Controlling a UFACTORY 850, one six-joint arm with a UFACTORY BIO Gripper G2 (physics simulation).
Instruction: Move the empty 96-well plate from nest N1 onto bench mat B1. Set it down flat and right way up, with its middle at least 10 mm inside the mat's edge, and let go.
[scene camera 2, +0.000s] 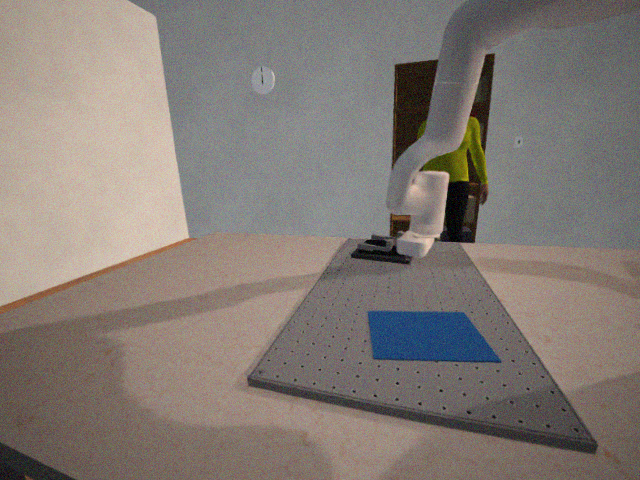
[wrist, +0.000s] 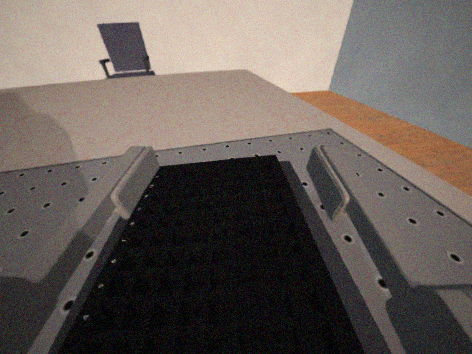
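The black 96-well plate (wrist: 215, 260) sits in nest N1 (scene camera 2: 382, 257) (wrist: 327, 250), whose dark rim shows along its right side in the wrist view. My gripper (scene camera 2: 378, 241) (wrist: 232, 182) is partly open, with its fingers low on either side of the plate. The left fingertip is close to or overlapping the plate's left edge in the wrist view; a gap shows between the plate and the right fingertip. Nothing is gripped. The plate's wells are too dark to make out. Blue bench mat B1 (scene camera 2: 429, 335) lies flat towards the near end of the board in the scene view.
The nest and mat are on a grey perforated board (scene camera 2: 330, 372) (wrist: 430, 200) on the table (scene camera 2: 196, 361) (wrist: 175, 110). A person in a yellow-green top (scene camera 2: 457, 165) stands behind the arm. A dark chair (wrist: 125, 47) stands beyond the table.
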